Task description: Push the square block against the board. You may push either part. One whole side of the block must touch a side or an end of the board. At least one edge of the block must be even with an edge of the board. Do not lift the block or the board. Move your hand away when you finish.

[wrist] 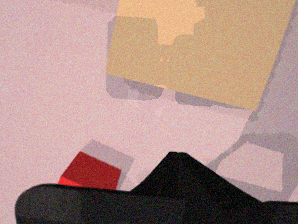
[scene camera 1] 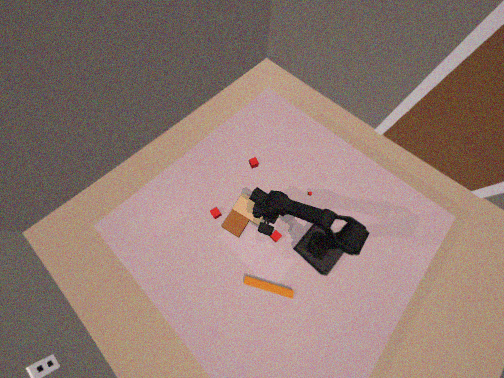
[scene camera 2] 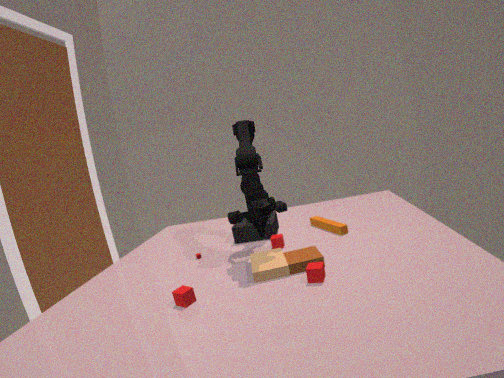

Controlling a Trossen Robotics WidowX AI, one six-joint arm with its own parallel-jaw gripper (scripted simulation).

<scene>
My gripper is shut and holds nothing. Also in view: a tan block.
My gripper is seen too in the wrist view.
</scene>
